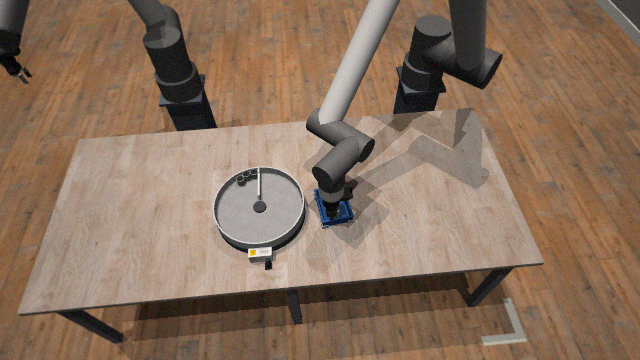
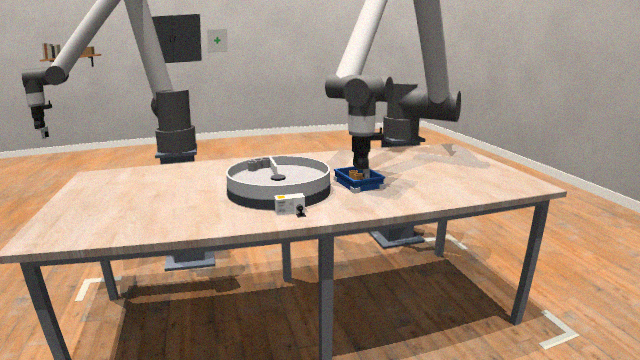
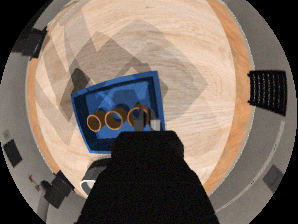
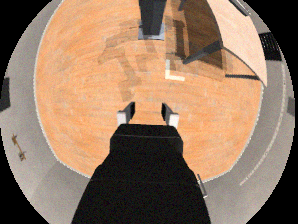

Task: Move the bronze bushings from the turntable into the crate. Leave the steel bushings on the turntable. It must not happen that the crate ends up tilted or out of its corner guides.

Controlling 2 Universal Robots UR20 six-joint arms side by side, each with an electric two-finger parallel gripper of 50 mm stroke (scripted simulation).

Scene:
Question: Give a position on a blue crate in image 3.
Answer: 144, 88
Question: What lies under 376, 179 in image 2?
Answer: A blue crate.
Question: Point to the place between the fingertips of the right gripper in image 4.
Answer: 148, 107

